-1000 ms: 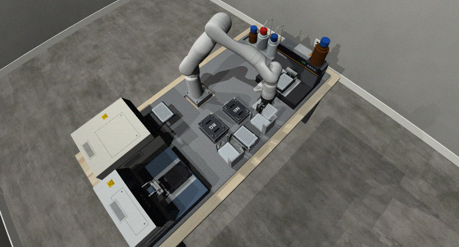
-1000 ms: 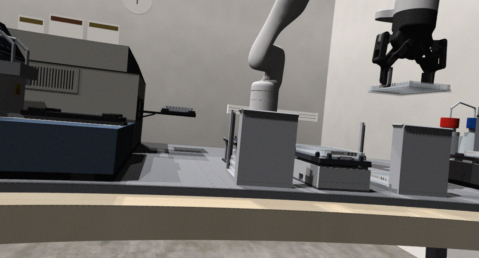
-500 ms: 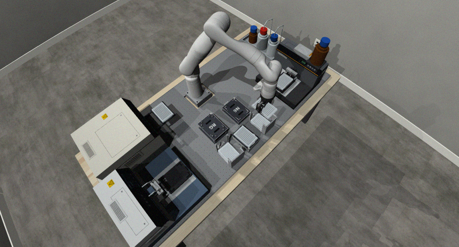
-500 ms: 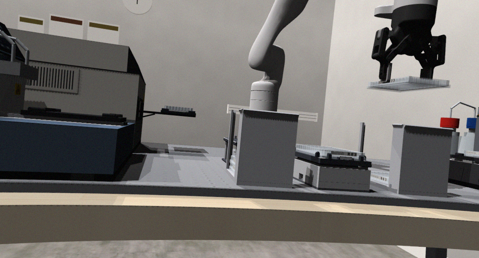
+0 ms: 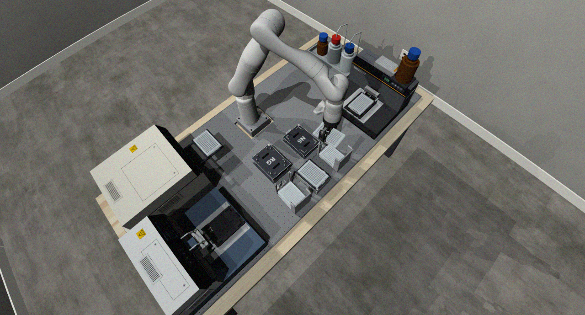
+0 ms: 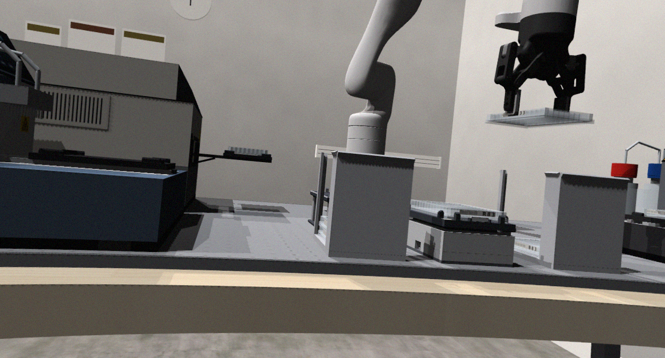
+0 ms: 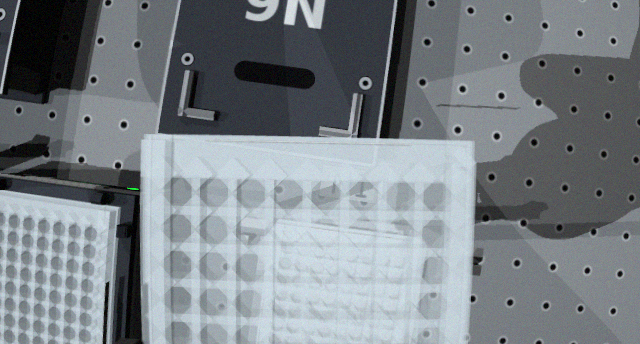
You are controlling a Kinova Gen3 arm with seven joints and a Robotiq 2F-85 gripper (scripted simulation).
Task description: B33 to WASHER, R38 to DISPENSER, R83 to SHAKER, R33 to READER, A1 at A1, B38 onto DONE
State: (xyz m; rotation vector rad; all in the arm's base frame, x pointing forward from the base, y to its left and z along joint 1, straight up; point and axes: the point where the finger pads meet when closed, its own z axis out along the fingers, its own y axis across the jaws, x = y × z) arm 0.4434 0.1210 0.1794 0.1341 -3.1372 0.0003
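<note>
My hand is 71 cm to the left of the washer manifold, 8 cm past it and 6 cm above it. From my hand the other things lie so: plate R83: 16 cm below, 14 cm to the right, 4 cm ahead; then plate B33: 1 cm below; then nest N6: 19 cm below, 14 cm behind, 3 cm to the right.
</note>
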